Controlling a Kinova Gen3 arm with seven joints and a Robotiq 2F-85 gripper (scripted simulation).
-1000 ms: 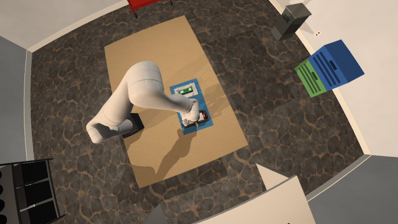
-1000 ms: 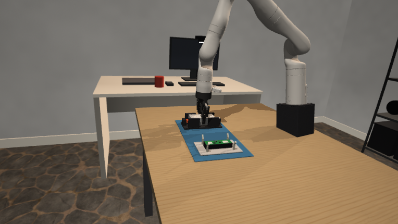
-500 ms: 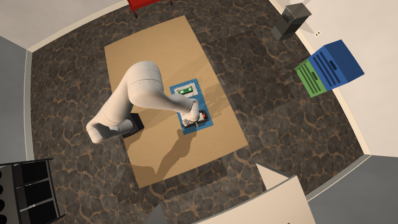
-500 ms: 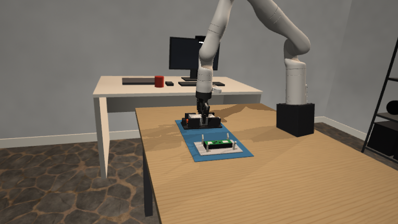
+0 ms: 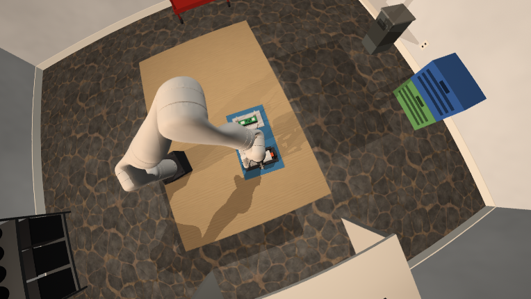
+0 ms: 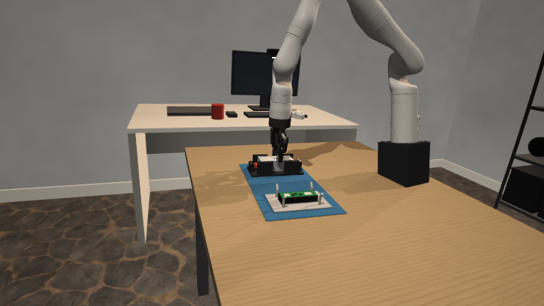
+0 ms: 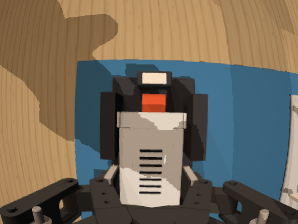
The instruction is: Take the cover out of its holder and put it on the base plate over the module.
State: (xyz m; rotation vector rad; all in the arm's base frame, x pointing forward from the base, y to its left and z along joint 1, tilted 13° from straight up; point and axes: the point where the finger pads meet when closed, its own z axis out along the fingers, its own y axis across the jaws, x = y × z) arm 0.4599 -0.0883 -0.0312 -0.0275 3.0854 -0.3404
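My gripper is now 1 cm short of the cover and 3 cm above it.
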